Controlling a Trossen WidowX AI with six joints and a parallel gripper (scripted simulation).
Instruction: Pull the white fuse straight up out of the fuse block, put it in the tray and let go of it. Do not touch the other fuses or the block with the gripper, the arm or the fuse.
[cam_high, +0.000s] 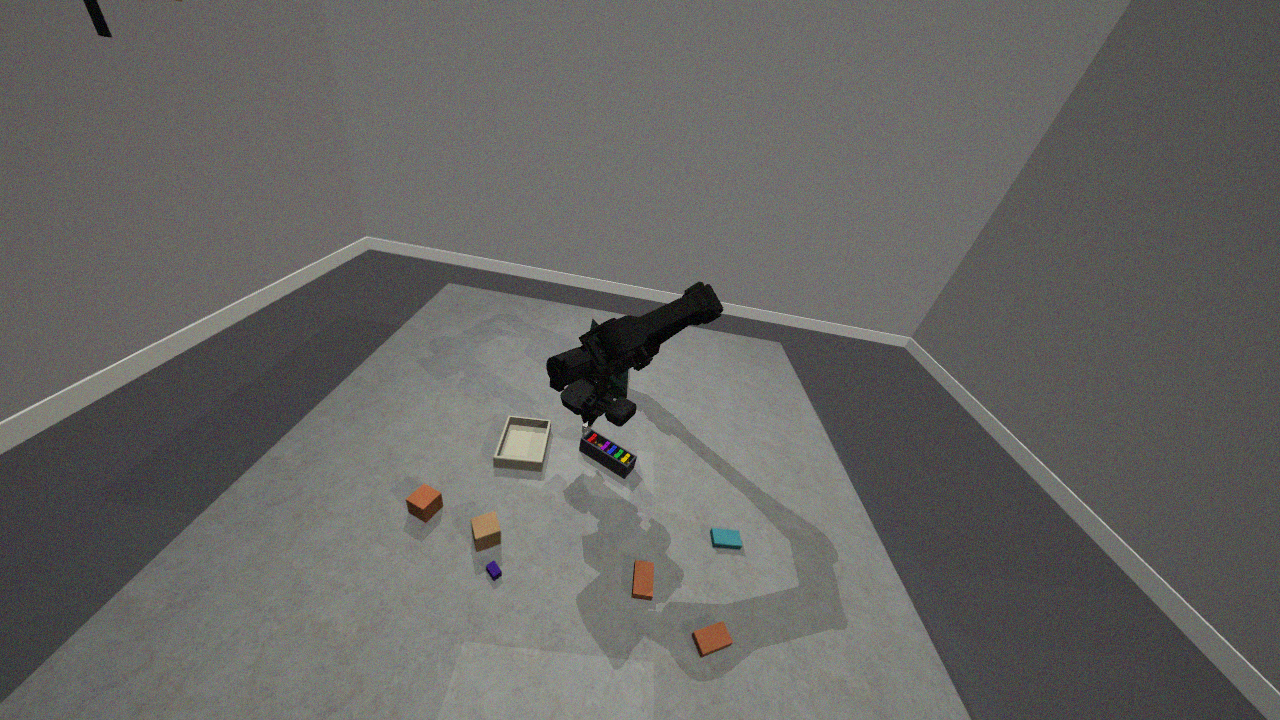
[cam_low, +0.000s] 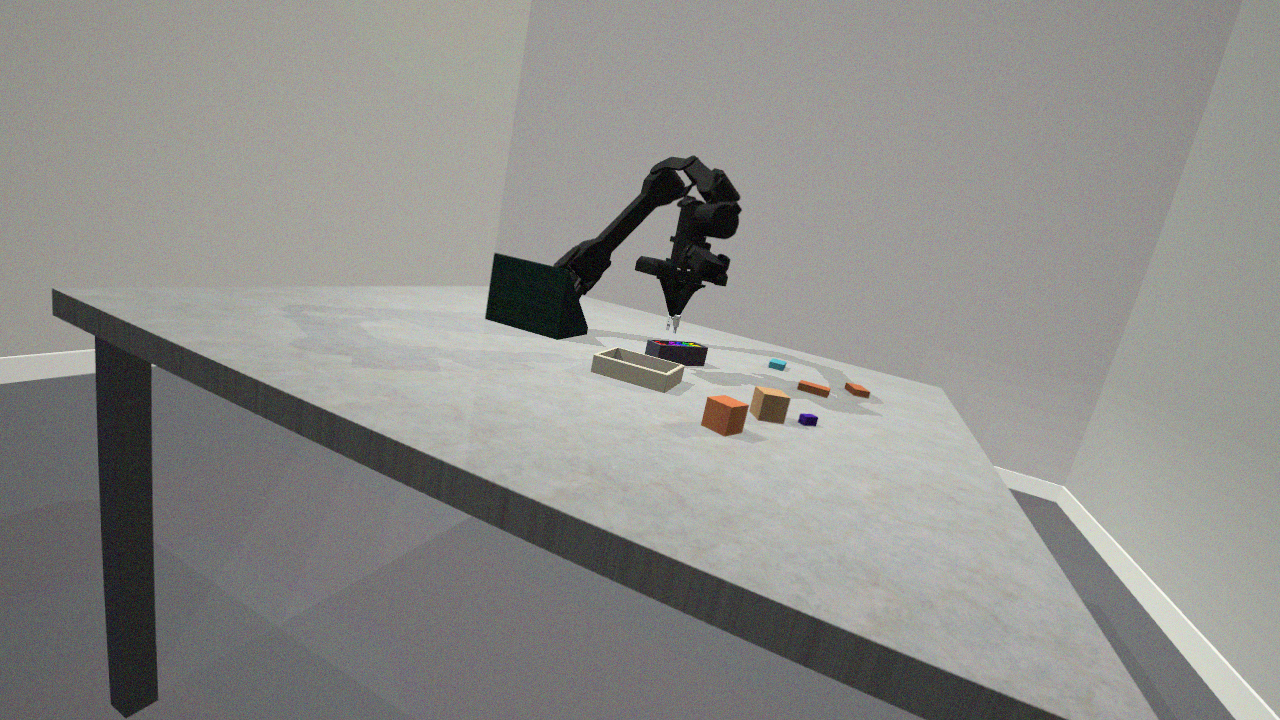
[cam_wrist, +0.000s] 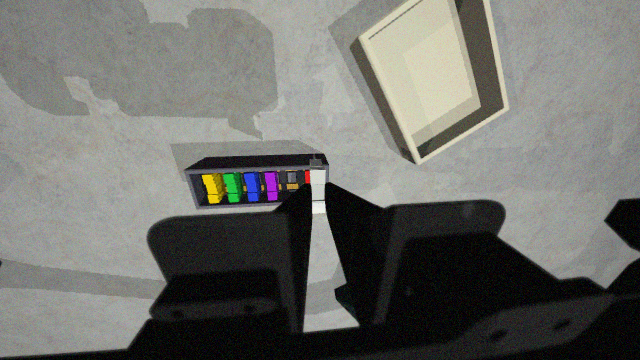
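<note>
Now: the cream tray 140 mm to the right of my gripper tip, 90 mm below it and 10 mm behind it. From my gripper tip the other things lie so: white fuse (10 mm below); purple fuse (70 mm below, 50 mm to the left); red fuse (70 mm below, 20 mm to the left, 20 mm behind).
</note>
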